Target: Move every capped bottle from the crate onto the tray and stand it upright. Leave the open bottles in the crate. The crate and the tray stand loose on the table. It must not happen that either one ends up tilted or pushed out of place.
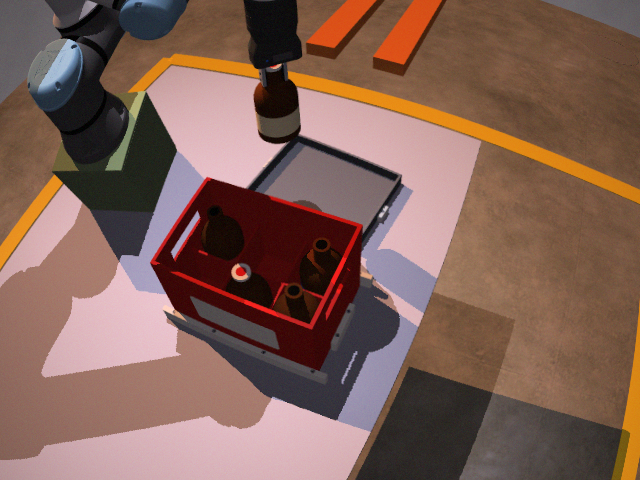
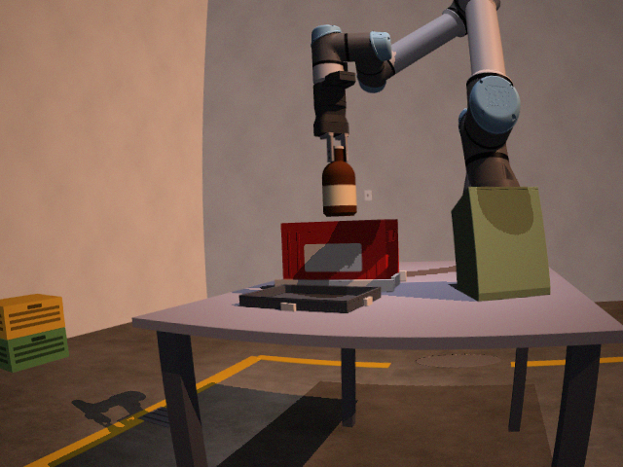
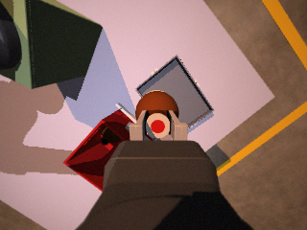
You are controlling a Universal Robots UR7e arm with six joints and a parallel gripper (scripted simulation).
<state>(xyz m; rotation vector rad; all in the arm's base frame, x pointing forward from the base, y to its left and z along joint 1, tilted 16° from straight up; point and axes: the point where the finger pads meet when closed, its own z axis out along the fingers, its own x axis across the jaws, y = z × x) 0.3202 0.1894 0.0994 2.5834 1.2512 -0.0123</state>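
Now: hand 6 cm above the capped brown bottle. The rest, counted from my hand: red crate (24 cm below, 21 cm to the right, 8 cm ahead); open bottle (24 cm below, 18 cm to the right, 1 cm behind); dark tray (31 cm below, 5 cm to the left, 5 cm ahead).
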